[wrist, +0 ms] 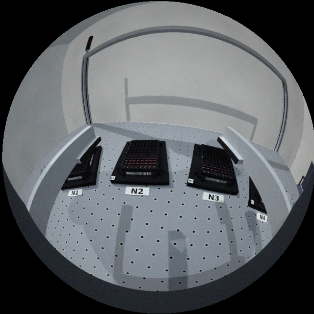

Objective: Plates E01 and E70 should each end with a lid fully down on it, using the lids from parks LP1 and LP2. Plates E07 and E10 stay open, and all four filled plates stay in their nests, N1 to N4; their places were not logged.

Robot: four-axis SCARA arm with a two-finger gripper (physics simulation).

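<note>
My gripper (158, 128) is open, its two fingers wide apart at left and right, with nothing between them. A dark plate with rows of reddish wells (141, 156) sits in the black nest N2 (164, 178). A similar plate (218, 161) sits in nest N3 (229, 190). Both show open wells and a small label on the front side, too small to read. The plate at N1 (84, 167) is partly hidden by the left finger. Nest N4 (256, 201) is mostly hidden behind the right finger. Lids and parks LP1 and LP2 do not show.
The nests stand in a row on a grey perforated table (150, 235), with white name tags in front. A grey frame (172, 29) rises behind the table before a plain wall, with a dark signal light (90, 43) at its left post. Shadows fall across the table.
</note>
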